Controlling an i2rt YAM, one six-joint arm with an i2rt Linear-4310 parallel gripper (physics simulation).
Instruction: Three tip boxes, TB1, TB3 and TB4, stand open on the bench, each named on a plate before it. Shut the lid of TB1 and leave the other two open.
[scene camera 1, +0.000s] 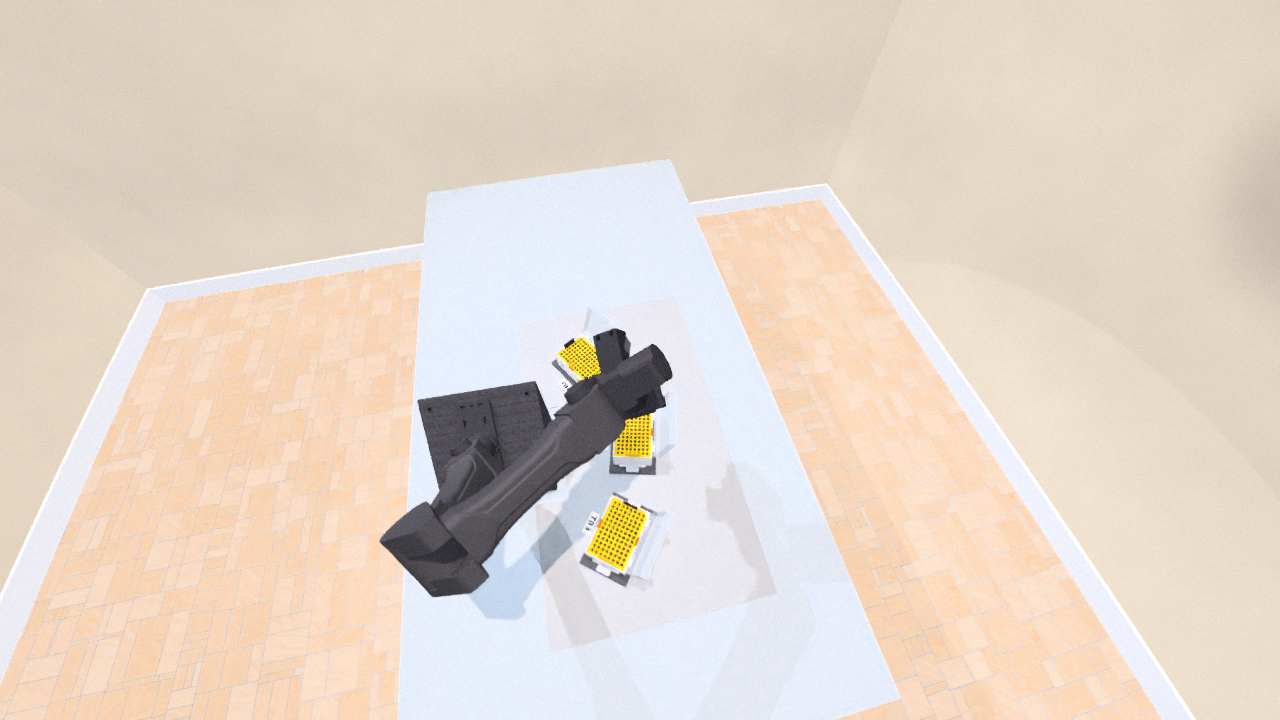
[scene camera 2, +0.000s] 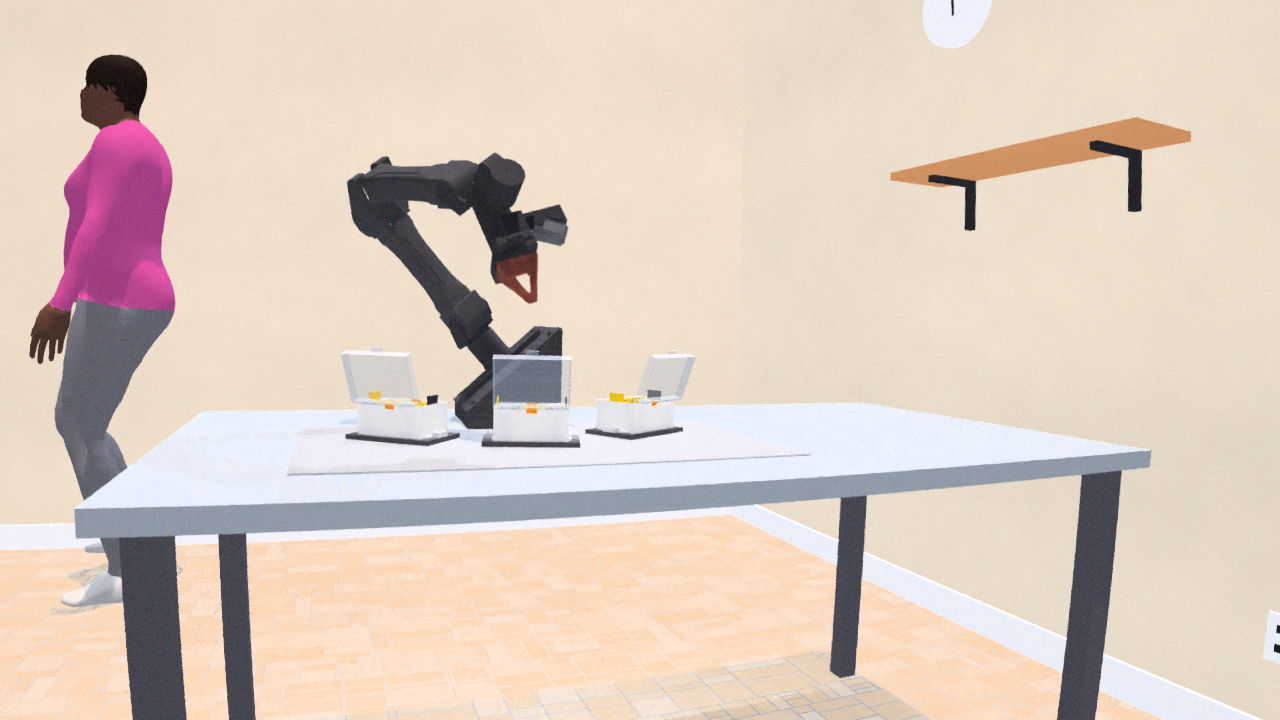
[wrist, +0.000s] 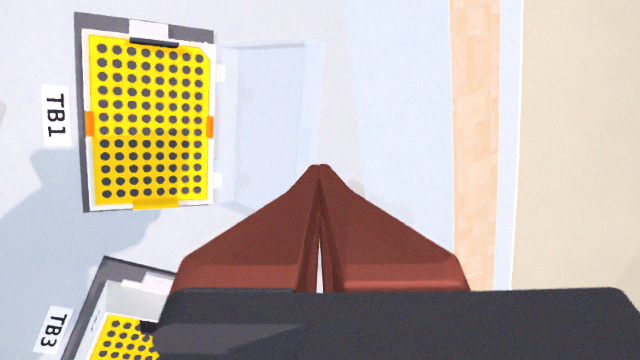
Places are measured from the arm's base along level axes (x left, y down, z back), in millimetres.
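Pixels of known places: gripper, fingertip midpoint: (scene camera 1: 655, 397) (scene camera 2: 533, 302) (wrist: 319, 179); arm's base at its link origin: (scene camera 1: 482, 446).
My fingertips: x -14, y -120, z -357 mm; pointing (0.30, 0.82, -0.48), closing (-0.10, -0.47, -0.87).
For each thing: its top centre in the pictures, then the offset to it from my fingertips. Level surfaces: height alone.
- TB1 at its top centre: (wrist: 155, 127) (scene camera 2: 532, 397) (scene camera 1: 633, 428) dx +10, dy +154, dz +42 mm
- TB3 at its top centre: (scene camera 2: 403, 393) (scene camera 1: 617, 530) dx -194, dy +154, dz +108 mm
- pale mat at its surface level: dy +229 mm
- light blue bench at its surface level: dy +232 mm
TB1 (scene camera 1: 632, 438) (scene camera 2: 530, 424) (wrist: 150, 120) is the middle box, a white box with a yellow tip rack. Its clear lid (scene camera 2: 531, 379) (wrist: 270, 115) stands up, open, on the side away from its name plate (wrist: 56, 116). TB3 (scene camera 1: 617, 535) (scene camera 2: 398, 420) (wrist: 122, 340) stands open on one side of it. The third box, TB4 (scene camera 1: 577, 356) (scene camera 2: 633, 415), stands open on the other side; its plate is partly hidden by the arm. My gripper (scene camera 2: 530, 300) (wrist: 319, 179) is shut and empty, well above the boxes. In the wrist view its tips appear right of TB1's lid, near its lower end.
The boxes stand on a pale mat (scene camera 1: 716, 402) (scene camera 2: 716, 447) on the light blue bench (scene camera 1: 554, 241) (scene camera 2: 939, 438). The black robot base (scene camera 1: 523, 416) is on the name-plate side. A person in pink (scene camera 2: 129, 214) stands beyond the bench. A wooden shelf (scene camera 2: 1038, 154) hangs on the wall.
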